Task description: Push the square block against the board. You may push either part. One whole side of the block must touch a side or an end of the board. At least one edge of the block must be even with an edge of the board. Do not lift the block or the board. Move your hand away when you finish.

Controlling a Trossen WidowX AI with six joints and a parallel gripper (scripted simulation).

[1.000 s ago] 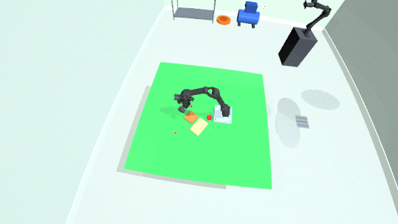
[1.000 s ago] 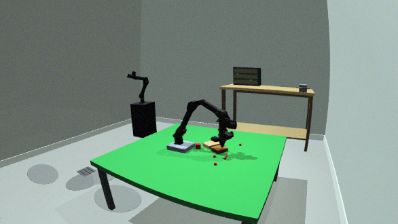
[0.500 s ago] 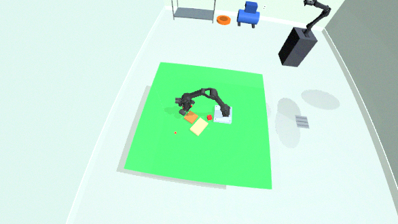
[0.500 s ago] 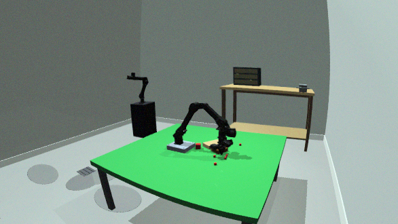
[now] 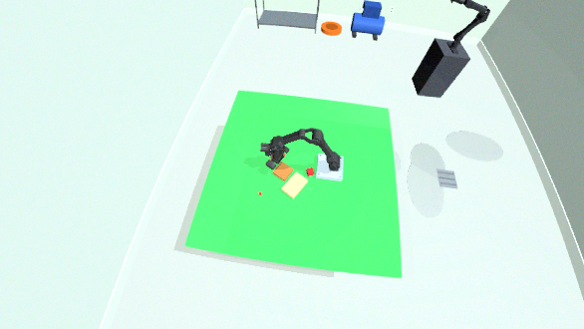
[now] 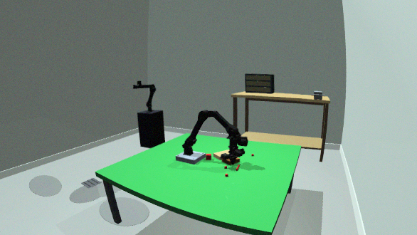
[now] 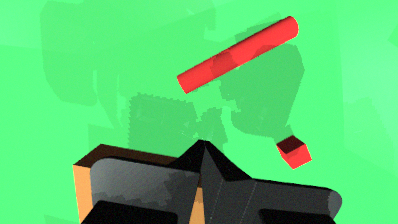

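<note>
Now: the square block 70 mm to the left of my gripper tip, 40 mm behind it and 10 mm above it. The rest, counted from my gripper tip: red cube: 220 mm behind, 60 mm to the left, 10 mm above; then board: 160 mm to the left, 120 mm behind, 10 mm above.
</note>
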